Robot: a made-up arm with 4 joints. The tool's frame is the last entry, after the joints.
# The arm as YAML. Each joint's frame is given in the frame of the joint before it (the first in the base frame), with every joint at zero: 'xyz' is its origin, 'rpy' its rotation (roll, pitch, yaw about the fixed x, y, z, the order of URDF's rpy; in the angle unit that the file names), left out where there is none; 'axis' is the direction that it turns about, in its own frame. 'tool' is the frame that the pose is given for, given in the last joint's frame.
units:
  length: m
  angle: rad
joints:
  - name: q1
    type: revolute
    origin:
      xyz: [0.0, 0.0, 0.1]
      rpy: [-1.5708, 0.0, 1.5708]
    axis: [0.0, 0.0, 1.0]
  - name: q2
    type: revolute
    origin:
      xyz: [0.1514, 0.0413, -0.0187]
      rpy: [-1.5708, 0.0, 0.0]
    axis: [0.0, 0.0, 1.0]
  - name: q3
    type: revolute
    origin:
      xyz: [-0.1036, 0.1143, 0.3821]
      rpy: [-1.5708, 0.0, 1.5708]
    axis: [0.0, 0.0, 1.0]
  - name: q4
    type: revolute
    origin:
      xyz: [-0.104, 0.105, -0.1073]
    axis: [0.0, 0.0, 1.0]
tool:
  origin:
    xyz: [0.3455, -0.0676, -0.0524]
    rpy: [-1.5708, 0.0, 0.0]
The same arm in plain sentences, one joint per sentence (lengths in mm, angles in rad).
The arm has four revolute joints in a row. What follows holds with every joint at zero, and every direction is one of the base frame's. Joint 1 lies 100 mm along +z from the base frame's origin and rotates about -x. Joint 2 lies 18.7 mm along +x and 151.4 mm along +y and 41.3 mm along -z from joint 1 and rotates about -z. Joint 3 lies 114.3 mm along +x and 103.6 mm along -y and 382.1 mm along -z from joint 2 and rotates about -y. Joint 4 lies 104 mm along -x and 107.3 mm along +y and 105 mm along +z from joint 3 and rotates about -y. The tool frame, which is the frame that the pose is given for, lies 345.5 mm along +x and 52.4 mm along +y and 67.6 mm along -z from joint 4; its axes are the base frame's turned by roll 0, pitch 0 and yaw 0 rad (as in URDF: about the fixed x, then y, then z).
